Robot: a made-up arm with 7 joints.
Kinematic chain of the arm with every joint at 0, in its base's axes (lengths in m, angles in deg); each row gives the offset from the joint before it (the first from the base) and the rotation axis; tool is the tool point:
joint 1: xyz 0 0 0 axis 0 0.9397 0.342
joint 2: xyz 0 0 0 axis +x
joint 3: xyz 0 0 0 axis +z
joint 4: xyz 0.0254 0 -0.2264 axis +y
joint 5: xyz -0.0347 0 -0.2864 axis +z
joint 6: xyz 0 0 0 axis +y
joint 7: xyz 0 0 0 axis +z
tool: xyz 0 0 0
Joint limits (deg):
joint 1: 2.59..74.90
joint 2: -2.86..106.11
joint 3: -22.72..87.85
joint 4: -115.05..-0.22
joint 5: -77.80..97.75
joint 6: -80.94..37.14
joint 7: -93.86..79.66
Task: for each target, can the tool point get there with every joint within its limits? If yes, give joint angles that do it. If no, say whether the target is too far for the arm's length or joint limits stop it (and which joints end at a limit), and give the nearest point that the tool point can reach.
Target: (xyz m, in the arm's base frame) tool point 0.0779 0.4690 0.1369
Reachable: yes | joints 18.06 85.98 66.49 -46.78 17.61 -9.19 23.58
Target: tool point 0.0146 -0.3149 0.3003
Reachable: no: joint limits stop it (at a limit: joint 1, joint 2, joint 3, joint 4) | nearest point 0.0243 0.0484 0.3247 | short by 0.364 m
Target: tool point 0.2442 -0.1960 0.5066
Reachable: no: too far | nearest point 0.1227 0.0558 0.3003 | short by 0.347 m
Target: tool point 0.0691 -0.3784 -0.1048
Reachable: no: joint limits stop it (at a limit: joint 1, joint 2, joint 3, joint 4) | nearest point 0.2724 -0.1181 -0.1423 | short by 0.332 m
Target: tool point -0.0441 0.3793 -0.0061
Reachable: yes | joints 65.82 41.27 70.35 -98.63 43.81 -31.10 14.99
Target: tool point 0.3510 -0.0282 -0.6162
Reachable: no: too far | nearest point 0.2041 -0.0208 -0.4455 | short by 0.225 m
